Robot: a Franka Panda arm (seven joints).
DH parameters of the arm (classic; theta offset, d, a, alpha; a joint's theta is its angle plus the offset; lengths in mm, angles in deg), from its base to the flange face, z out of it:
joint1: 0 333 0 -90
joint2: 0 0 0 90
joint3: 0 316 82.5 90
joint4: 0 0 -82.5 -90
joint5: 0 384 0 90
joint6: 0 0 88 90
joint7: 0 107 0 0
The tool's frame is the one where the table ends.
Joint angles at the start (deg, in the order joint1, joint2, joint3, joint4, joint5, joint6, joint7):
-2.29, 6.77, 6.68, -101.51, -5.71, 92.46, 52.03
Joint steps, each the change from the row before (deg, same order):
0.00, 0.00, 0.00, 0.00, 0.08, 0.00, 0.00
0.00, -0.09, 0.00, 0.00, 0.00, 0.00, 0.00
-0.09, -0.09, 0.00, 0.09, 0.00, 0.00, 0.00
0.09, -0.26, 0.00, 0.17, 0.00, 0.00, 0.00
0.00, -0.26, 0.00, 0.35, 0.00, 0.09, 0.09
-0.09, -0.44, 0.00, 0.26, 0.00, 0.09, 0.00
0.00, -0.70, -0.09, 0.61, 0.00, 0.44, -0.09
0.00, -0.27, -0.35, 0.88, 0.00, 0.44, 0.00
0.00, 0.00, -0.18, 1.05, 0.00, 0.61, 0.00
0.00, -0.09, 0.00, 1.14, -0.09, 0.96, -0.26
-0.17, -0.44, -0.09, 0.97, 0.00, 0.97, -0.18
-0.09, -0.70, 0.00, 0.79, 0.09, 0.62, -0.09
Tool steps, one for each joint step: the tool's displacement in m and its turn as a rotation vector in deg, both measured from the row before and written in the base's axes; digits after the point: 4 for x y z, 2 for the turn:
0.0000, 0.0001, 0.0000, 0.08, 0.01, -0.03
-0.0002, 0.0000, 0.0009, 0.00, -0.09, 0.00
0.0001, -0.0009, 0.0016, 0.00, -0.18, -0.09
-0.0002, 0.0009, 0.0039, 0.00, -0.43, 0.09
0.0005, 0.0001, 0.0054, 0.00, -0.71, -0.08
-0.0002, -0.0008, 0.0065, 0.01, -0.79, -0.09
0.0006, -0.0006, 0.0122, 0.07, -1.73, 0.03
0.0024, -0.0031, 0.0102, 0.06, -1.58, -0.32
0.0037, -0.0015, 0.0092, 0.11, -1.65, -0.14
0.0040, 0.0002, 0.0114, 0.09, -2.16, 0.35
0.0023, -0.0022, 0.0137, 0.13, -2.35, 0.00
-0.0002, -0.0004, 0.0145, 0.15, -2.09, 0.04

